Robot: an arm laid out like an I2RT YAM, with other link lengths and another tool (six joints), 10 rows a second.
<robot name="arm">
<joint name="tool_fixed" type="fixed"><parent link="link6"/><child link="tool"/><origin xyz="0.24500 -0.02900 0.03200" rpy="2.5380 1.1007 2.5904"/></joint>
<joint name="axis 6" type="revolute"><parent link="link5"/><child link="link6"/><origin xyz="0.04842 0.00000 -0.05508"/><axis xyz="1 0 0"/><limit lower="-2.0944" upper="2.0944"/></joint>
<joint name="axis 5" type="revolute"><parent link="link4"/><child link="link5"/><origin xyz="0.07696 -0.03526 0.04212"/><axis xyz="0 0 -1"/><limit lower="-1.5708" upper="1.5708"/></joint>
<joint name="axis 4" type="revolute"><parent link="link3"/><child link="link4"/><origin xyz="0.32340 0.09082 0.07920"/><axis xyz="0 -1 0"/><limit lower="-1.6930" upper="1.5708"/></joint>
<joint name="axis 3" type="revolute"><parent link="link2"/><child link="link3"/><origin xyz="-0.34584 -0.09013 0.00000"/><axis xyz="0 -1 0"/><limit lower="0.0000" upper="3.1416"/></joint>
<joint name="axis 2" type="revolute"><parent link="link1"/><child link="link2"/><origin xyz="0.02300 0.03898 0.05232"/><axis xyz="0 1 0"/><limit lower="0.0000" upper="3.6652"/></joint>
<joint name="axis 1" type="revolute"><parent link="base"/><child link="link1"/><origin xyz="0.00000 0.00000 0.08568"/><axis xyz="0 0 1"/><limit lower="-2.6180" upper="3.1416"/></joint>
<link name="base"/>
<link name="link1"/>
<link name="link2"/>
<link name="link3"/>
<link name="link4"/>
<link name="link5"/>
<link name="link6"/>
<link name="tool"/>
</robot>
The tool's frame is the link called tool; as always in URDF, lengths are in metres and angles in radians.
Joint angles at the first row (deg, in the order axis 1, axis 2, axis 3, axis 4, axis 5, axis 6):
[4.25 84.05 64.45 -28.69 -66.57 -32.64]
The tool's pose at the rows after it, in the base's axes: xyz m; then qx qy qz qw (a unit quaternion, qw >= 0):
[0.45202 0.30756 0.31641 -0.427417 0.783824 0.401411 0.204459]
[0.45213 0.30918 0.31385 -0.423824 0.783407 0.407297 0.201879]
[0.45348 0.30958 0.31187 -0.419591 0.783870 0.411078 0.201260]
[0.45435 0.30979 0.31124 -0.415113 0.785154 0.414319 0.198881]
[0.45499 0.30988 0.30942 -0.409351 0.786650 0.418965 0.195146]
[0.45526 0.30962 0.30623 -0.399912 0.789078 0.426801 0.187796]
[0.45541 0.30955 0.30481 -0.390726 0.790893 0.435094 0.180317]
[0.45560 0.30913 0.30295 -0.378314 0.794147 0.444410 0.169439]
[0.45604 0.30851 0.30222 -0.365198 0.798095 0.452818 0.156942]
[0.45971 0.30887 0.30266 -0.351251 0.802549 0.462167 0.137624]
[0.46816 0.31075 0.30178 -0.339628 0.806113 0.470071 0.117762]
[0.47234 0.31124 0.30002 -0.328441 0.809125 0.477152 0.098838]
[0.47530 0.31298 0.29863 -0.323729 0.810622 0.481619 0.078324]
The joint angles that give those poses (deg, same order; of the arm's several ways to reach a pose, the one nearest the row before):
[4.51 84.18 63.94 -27.55 -66.78 -31.90]
[4.69 84.27 63.26 -26.15 -67.05 -30.52]
[4.75 84.27 62.61 -24.62 -67.11 -29.12]
[4.82 84.25 62.41 -24.01 -67.07 -28.01]
[4.86 84.25 62.04 -23.27 -67.09 -26.70]
[4.86 84.25 61.52 -22.52 -67.20 -24.84]
[4.86 84.25 61.25 -22.04 -67.40 -22.98]
[4.86 84.25 61.17 -22.02 -67.46 -20.84]
[4.86 84.31 61.58 -22.83 -67.40 -18.94]
[4.91 85.47 63.75 -25.67 -67.40 -17.74]
[5.06 87.77 66.87 -28.71 -67.40 -17.08]
[5.06 89.41 69.23 -31.81 -67.48 -16.77]
[5.13 91.66 72.58 -36.73 -67.70 -18.35]

